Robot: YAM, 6 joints.
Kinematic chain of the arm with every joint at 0, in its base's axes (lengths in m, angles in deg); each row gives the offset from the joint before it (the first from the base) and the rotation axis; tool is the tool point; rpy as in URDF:
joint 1: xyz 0 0 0.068 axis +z
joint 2: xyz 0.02 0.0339 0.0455 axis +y
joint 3: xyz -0.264 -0.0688 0 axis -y
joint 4: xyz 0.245 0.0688 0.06 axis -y
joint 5: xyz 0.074 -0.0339 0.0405 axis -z
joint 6: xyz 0.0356 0 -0.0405 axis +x
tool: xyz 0 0 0 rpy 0 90 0
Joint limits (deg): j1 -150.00..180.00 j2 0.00..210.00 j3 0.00..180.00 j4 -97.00..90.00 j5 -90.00..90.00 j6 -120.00..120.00
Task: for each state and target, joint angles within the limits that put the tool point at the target. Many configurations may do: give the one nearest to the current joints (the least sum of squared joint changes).
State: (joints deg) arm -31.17 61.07 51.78 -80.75 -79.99 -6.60
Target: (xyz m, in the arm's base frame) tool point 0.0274 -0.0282 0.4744
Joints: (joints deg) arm -80.49 41.09 89.86 -69.76 -38.92 -6.60
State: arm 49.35 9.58 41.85 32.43 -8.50 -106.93
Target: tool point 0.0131 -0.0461 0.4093
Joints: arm 89.98 0.13 37.02 32.37 21.62 -106.93
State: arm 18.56 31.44 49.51 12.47 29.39 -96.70
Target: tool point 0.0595 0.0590 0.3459
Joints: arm 51.79 14.51 30.84 5.28 16.75 -96.70
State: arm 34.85 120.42 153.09 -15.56 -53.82 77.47
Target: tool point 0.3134 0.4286 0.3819
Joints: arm 50.69 134.18 142.84 -19.11 -54.68 77.47
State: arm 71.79 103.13 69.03 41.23 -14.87 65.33
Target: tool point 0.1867 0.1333 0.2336
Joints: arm 33.78 61.38 21.69 38.97 -11.30 65.33
